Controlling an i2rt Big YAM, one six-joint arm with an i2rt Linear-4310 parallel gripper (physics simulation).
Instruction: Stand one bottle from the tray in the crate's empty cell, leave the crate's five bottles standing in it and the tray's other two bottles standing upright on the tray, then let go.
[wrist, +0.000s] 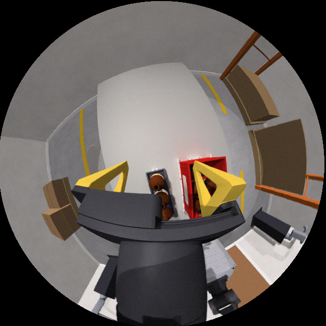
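Observation:
My gripper (160, 164) is open and empty, its two yellow fingers spread wide above the table. A narrow grey tray (149, 175) lies between the fingers in the view, below them. Three brown bottles stand in it in a row: the far bottle (157, 182), the middle bottle (162, 199) and the near bottle (166, 214), which is partly hidden by the gripper body. The red crate (187, 172) stands to the right. The right finger covers much of it. Brown bottles (211, 186) show in part inside; their number and the empty cell cannot be made out.
The pale table (145, 110) stretches away ahead. Cardboard boxes (63, 222) stand at the left on the floor. Large brown boxes (280, 157) and orange rack posts (240, 56) are at the right. A dark arm-like part (270, 225) shows at lower right, beside a grey block (218, 260).

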